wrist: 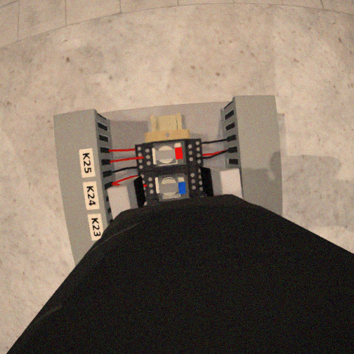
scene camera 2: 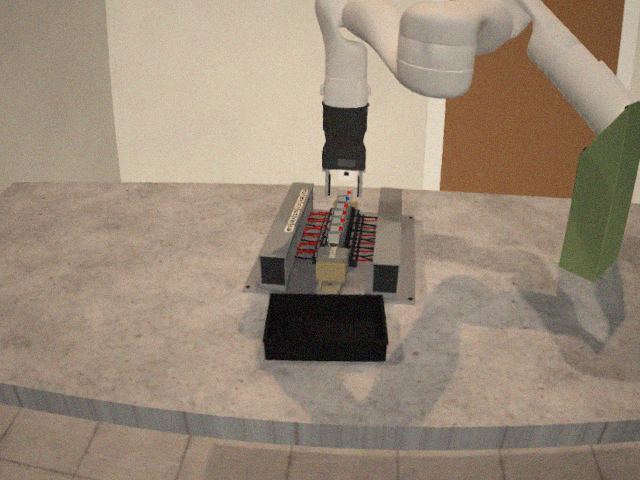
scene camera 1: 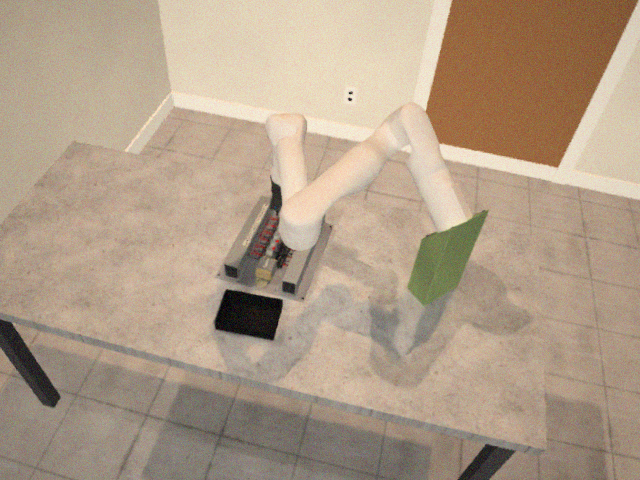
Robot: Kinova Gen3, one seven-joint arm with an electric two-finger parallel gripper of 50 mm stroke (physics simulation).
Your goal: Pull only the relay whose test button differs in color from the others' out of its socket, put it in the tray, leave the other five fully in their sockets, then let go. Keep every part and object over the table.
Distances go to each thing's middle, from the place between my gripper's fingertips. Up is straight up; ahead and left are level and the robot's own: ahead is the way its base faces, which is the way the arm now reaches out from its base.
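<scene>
I consider the grey base plate (wrist: 127, 127) and where my hand is from it: 7 cm to the right of it, 1 cm short of it, and 7 cm above it.
</scene>
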